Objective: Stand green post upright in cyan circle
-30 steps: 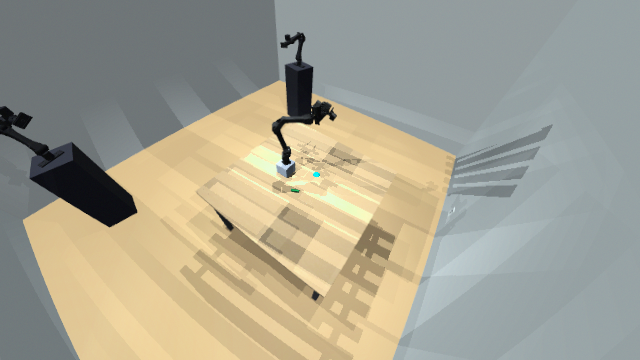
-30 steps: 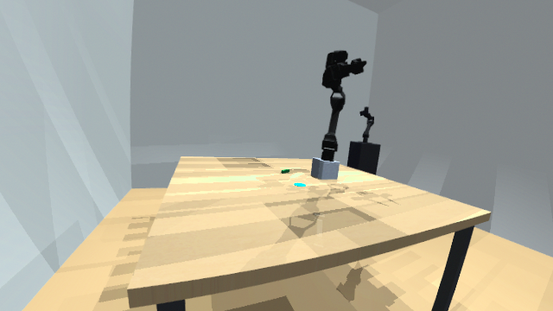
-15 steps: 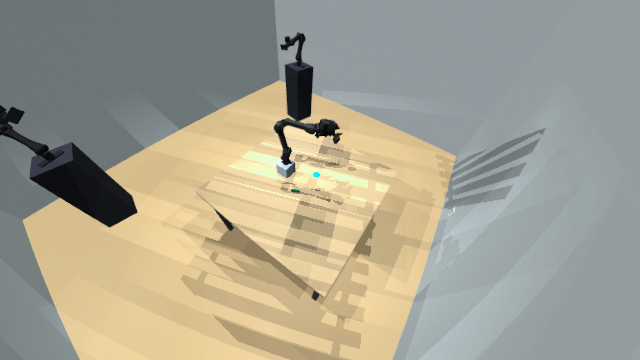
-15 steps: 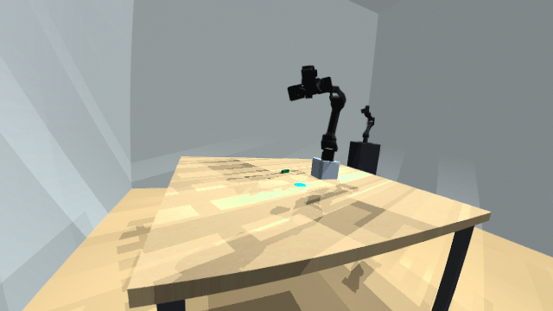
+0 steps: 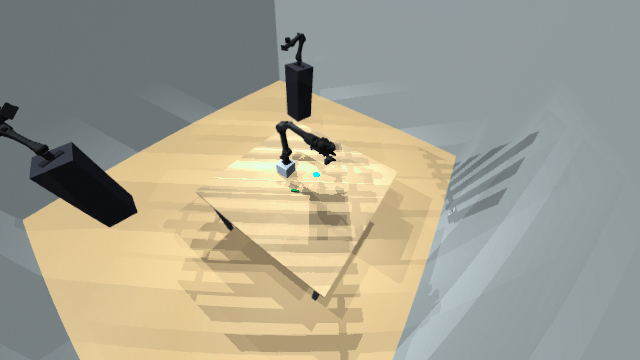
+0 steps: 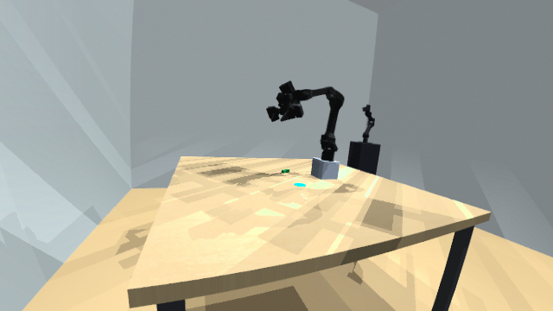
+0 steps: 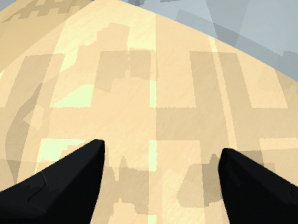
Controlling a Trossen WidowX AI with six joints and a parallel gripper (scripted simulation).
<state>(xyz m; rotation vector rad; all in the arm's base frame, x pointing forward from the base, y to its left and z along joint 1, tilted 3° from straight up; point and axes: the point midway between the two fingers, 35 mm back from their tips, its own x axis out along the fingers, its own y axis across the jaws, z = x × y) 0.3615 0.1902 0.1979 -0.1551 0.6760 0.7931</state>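
Now: gripper tip 140 mm past the green post, 300 mm to the left of it and 300 mm above it. The rest, counted from my gripper tip: cyan circle 160 mm behind, 40 mm to the right, 310 mm below.
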